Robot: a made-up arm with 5 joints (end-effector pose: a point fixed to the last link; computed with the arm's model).
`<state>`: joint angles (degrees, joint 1 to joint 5).
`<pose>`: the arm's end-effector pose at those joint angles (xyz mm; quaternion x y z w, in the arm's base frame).
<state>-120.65 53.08 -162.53 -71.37 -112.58</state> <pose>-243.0 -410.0 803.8 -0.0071 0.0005 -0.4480 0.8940</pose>
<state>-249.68 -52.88 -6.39 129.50 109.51</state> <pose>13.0 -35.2 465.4 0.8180 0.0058 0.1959 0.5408</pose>
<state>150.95 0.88 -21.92 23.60 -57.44</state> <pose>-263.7 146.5 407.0 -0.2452 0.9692 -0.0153 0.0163</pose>
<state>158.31 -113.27 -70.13 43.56 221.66</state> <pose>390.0 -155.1 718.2 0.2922 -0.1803 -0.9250 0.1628</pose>
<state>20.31 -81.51 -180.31 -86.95 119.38</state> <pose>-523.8 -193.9 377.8 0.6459 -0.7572 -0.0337 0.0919</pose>
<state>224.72 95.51 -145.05 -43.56 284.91</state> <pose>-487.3 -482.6 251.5 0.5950 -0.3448 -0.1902 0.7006</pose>
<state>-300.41 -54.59 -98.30 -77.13 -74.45</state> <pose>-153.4 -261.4 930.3 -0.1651 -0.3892 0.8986 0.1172</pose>
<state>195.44 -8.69 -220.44 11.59 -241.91</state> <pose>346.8 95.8 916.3 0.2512 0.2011 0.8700 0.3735</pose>
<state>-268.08 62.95 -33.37 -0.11 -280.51</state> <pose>-9.3 277.2 101.9 0.9614 0.1047 -0.0190 0.2536</pose>
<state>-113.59 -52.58 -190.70 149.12 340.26</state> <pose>166.6 381.6 814.8 0.4651 -0.4974 0.2901 0.6724</pose>
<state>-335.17 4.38 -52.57 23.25 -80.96</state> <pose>410.0 189.7 545.2 0.5890 0.7787 0.1905 0.1016</pose>
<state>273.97 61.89 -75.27 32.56 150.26</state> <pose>34.9 -502.3 130.4 -0.4651 -0.8694 -0.1411 0.0886</pose>
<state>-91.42 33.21 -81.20 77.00 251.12</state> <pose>-12.7 -511.5 389.8 -0.9569 -0.1469 -0.0441 0.2465</pose>
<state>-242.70 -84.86 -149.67 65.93 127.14</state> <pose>301.9 -585.0 716.6 -0.0990 0.0085 0.5305 0.8418</pose>
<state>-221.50 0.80 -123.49 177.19 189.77</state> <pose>-174.0 153.9 824.0 0.8015 -0.3846 0.4404 0.1252</pose>
